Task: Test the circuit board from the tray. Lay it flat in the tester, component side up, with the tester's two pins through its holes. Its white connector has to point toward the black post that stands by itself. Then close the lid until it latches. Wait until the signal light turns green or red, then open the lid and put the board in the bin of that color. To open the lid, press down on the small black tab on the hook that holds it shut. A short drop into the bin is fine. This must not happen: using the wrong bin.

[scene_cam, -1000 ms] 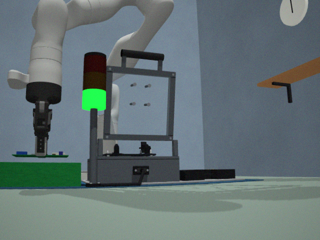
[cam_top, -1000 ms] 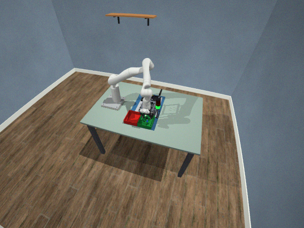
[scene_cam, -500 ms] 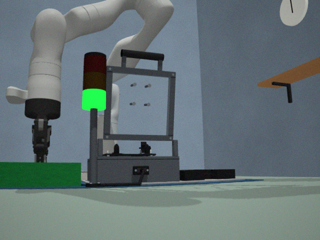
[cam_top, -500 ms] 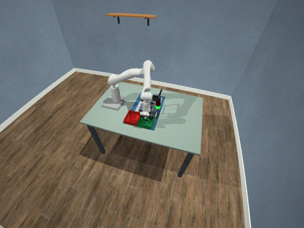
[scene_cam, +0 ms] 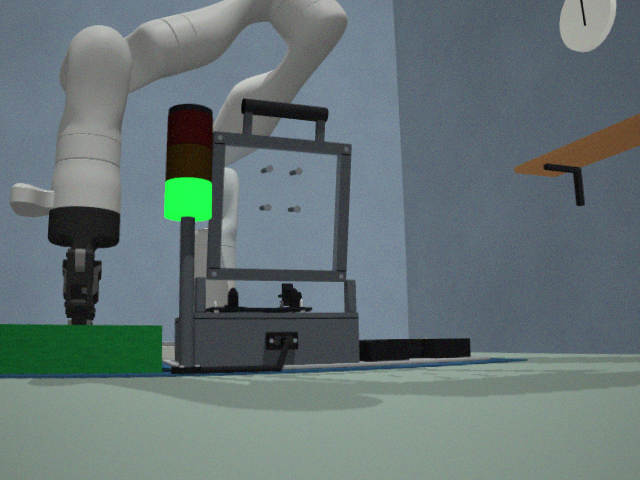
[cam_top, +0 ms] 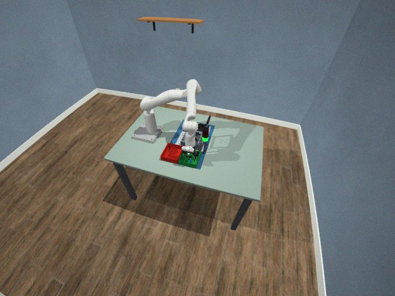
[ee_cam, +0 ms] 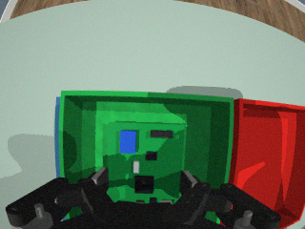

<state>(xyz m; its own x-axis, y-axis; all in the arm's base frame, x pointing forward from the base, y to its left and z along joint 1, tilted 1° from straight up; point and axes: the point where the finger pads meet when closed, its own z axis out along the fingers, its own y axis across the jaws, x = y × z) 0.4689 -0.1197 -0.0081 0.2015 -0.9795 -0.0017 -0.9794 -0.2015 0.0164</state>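
The green bin is 1 cm below my hand. From my hand the other things lie so: red bin (15 cm behind, 3 cm to the right, 1 cm below); then green circuit board (1 cm below); then clear lid (3 cm ahead, 21 cm to the left, 16 cm above).
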